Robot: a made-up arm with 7 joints.
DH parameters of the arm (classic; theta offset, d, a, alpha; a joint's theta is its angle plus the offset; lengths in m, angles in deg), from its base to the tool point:
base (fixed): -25.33 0.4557 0.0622 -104
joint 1: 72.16 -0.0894 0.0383 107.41
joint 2: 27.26 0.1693 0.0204 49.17
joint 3: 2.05 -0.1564 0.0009 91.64
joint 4: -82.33 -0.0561 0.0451 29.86
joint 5: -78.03 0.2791 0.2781 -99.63
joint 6: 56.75 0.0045 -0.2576 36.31
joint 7: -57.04 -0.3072 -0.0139 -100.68
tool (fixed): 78.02 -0.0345 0 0
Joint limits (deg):
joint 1: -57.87..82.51
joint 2: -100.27..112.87
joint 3: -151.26..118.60
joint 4: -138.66..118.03
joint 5: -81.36..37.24
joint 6: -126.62..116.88
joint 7: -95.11..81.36
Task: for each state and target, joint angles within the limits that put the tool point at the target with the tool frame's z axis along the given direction. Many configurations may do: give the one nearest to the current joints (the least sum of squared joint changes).
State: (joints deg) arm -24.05 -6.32 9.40 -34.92 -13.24 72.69 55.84
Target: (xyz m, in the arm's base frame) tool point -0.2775 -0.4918 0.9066 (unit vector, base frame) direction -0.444 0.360 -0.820
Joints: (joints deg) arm -17.86 0.13 -21.58 -51.11 12.33 74.83 33.82
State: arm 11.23 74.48 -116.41 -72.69 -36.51 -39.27 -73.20
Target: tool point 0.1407 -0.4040 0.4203 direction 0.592 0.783 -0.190
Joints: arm 15.30 96.78 -140.16 -56.99 4.67 -33.99 -26.54
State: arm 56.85 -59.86 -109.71 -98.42 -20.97 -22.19 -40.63
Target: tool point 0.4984 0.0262 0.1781 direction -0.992 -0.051 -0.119
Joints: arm 59.19 -88.43 -135.28 -120.92 -53.49 26.80 0.26
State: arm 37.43 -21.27 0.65 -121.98 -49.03 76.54 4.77
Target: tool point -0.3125 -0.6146 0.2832 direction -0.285 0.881 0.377
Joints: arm 38.05 -22.98 17.59 -88.99 -23.94 69.52 23.28
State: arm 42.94 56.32 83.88 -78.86 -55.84 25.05 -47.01
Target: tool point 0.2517 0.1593 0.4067 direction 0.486 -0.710 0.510
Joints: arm 32.24 64.49 63.89 -87.10 -61.71 -18.88 -34.76
